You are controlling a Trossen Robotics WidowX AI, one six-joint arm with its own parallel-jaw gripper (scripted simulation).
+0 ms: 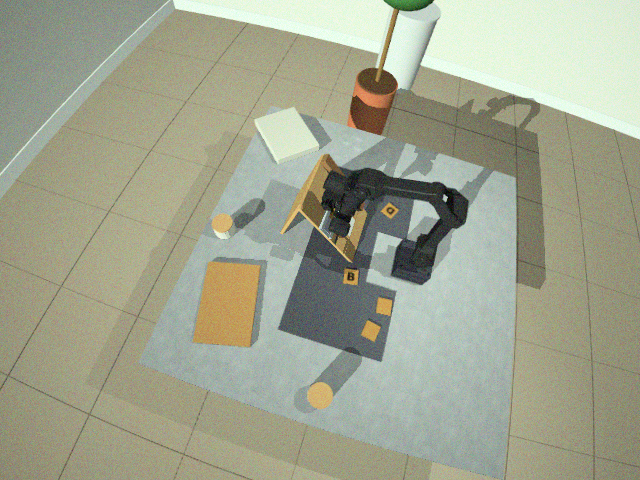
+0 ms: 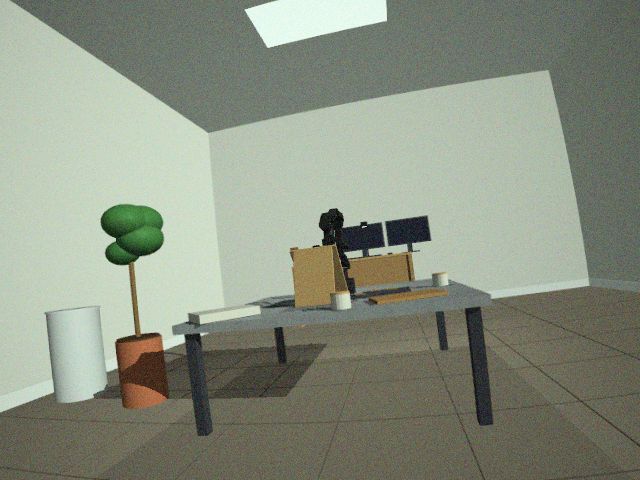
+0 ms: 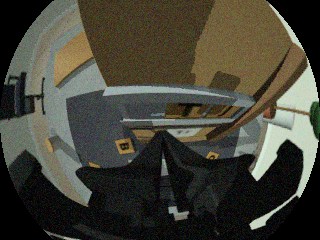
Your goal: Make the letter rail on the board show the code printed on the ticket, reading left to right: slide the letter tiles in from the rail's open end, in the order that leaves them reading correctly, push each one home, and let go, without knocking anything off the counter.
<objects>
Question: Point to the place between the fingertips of my gripper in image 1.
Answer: At 337, 219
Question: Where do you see a flat orange panel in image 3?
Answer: At 72, 56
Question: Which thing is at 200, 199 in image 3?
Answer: My gripper.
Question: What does my gripper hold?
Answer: Nothing.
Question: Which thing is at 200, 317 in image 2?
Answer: A white box.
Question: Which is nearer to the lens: the white box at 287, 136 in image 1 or the flat orange panel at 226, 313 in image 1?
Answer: The flat orange panel.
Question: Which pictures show the white box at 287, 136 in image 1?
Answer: Image 1 and image 2 only.
</objects>
